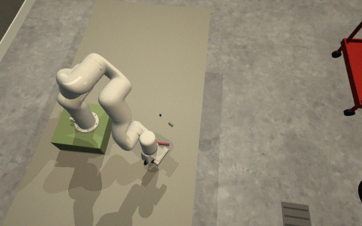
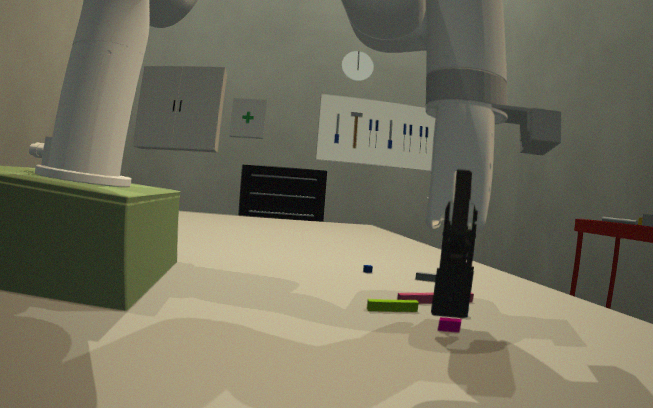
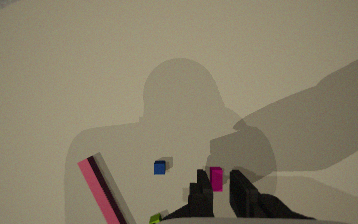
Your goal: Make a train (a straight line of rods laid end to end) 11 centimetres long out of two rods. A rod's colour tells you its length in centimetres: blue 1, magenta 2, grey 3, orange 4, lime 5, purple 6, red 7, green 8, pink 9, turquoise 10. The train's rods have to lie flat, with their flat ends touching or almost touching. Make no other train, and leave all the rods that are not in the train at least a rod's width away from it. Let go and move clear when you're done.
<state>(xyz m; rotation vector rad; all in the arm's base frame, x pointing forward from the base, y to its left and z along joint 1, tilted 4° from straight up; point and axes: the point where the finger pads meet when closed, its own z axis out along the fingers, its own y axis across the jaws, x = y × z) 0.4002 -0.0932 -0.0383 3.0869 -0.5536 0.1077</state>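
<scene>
Now: hand 3 cm above the magenta rod. From my hand the other things lie so: grey rod: 24 cm to the left, 4 cm ahead, 3 cm below; then pink rod: 10 cm to the left, 3 cm below, 2 cm ahead; then lime rod: 7 cm to the left, 4 cm behind, 3 cm below.
</scene>
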